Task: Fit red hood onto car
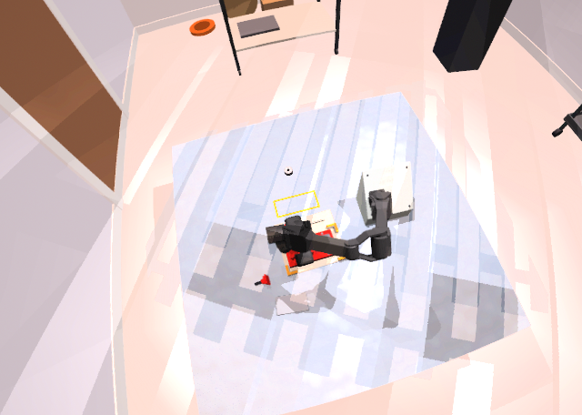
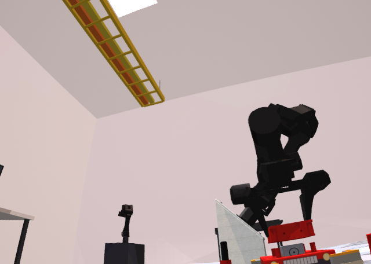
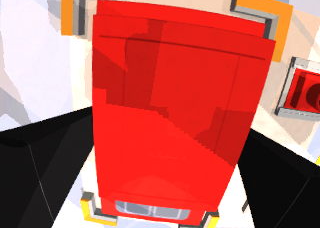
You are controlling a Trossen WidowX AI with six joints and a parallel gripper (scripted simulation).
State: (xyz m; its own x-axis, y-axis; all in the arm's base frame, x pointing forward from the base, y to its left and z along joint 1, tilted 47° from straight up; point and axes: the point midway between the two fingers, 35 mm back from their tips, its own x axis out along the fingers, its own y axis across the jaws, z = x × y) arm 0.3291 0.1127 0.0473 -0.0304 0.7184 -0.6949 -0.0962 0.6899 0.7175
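The red hood is 1 cm above my gripper tip. Also, from my gripper tip: grey engine block (4 cm below); jig (5 cm below, 4 cm behind, 2 cm to the right).
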